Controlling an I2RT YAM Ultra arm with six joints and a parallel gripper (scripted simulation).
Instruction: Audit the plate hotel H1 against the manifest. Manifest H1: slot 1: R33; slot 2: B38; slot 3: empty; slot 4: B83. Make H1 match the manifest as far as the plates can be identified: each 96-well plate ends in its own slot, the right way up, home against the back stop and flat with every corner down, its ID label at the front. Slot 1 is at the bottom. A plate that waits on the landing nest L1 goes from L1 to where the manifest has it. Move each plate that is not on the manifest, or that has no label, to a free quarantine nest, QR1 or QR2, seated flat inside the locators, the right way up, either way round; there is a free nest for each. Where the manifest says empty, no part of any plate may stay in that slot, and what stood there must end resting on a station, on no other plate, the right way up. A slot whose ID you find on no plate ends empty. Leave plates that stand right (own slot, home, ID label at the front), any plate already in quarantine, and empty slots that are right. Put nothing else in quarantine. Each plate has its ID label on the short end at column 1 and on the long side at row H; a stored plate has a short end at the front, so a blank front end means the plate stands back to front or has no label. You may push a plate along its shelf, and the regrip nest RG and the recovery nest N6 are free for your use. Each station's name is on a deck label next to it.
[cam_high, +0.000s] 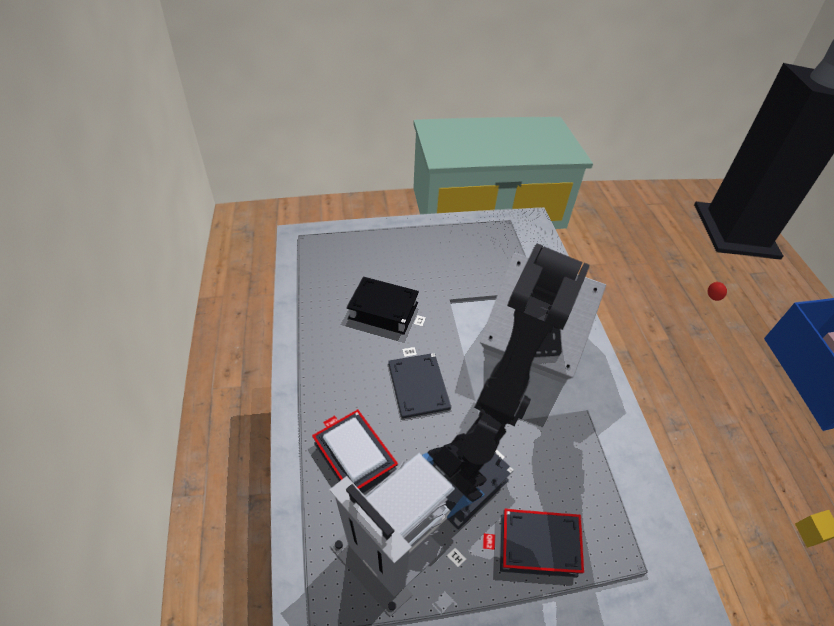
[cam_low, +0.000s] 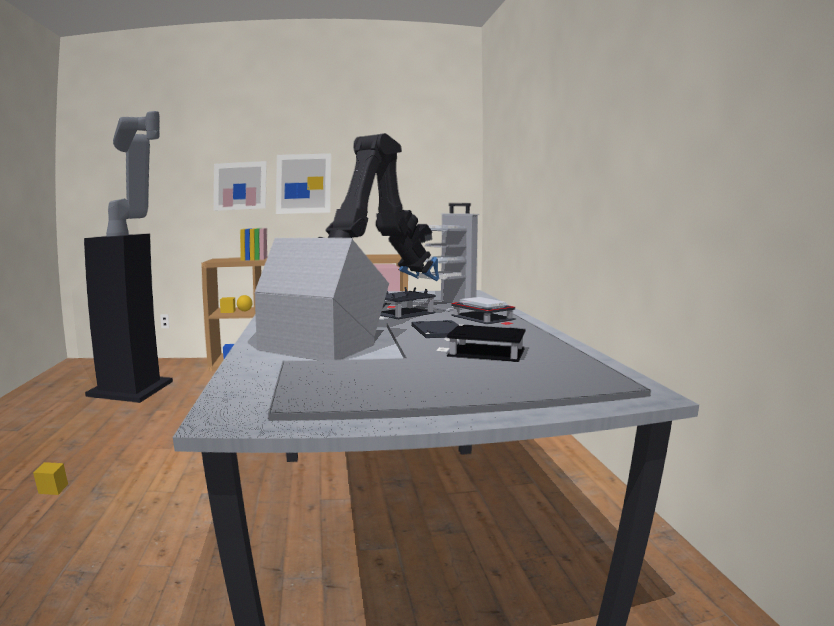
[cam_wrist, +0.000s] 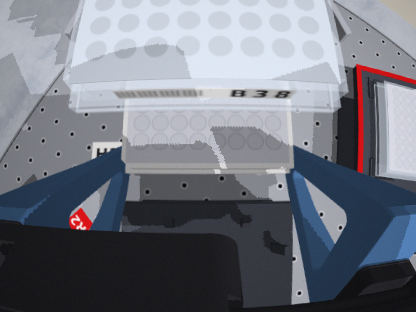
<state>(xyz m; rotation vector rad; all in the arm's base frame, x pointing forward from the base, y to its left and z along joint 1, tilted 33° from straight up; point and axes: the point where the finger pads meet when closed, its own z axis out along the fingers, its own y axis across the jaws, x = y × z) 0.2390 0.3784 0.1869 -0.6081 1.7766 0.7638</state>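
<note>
My gripper is now 40 mm to the right of the white 96-well plate and 40 mm short of it. Also, from my hand: H1 deck label (110 mm below, 80 mm to the left, 60 mm behind); then regrip nest RG (70 mm to the right, 70 mm behind, 50 mm below); then plate hotel H1 (110 mm to the left, 110 mm ahead, 50 mm above).
</note>
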